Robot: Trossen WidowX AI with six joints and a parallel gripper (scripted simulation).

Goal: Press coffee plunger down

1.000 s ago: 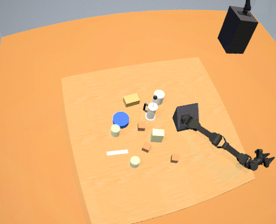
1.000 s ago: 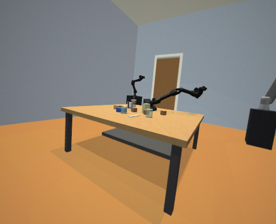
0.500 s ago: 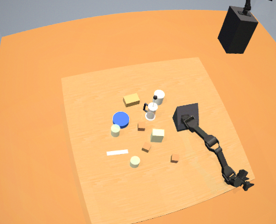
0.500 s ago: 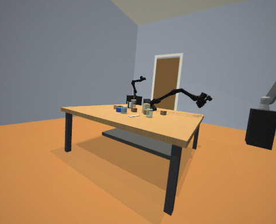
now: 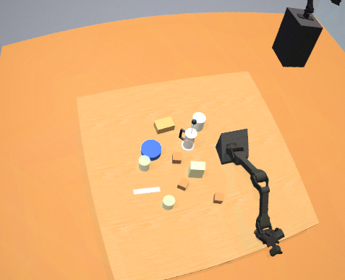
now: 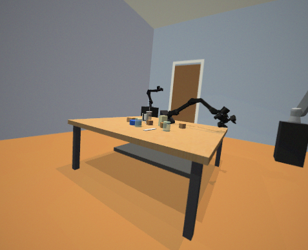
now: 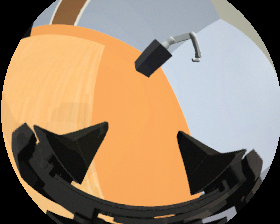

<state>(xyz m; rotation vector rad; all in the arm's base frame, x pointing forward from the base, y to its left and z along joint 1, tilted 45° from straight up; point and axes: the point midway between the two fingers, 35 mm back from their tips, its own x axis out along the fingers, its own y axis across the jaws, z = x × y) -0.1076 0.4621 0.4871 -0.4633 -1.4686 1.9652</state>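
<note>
My gripper tip is now 81 cm to the left of the coffee press, 38 cm short of it and 4 cm below it. The rest, counted from my gripper tip: blue disc (78 cm to the right, 59 cm ahead, 6 cm below); white strip (66 cm ahead, 54 cm to the right, 8 cm below); white cylinder (92 cm to the right, 28 cm ahead, 3 cm below).
</note>
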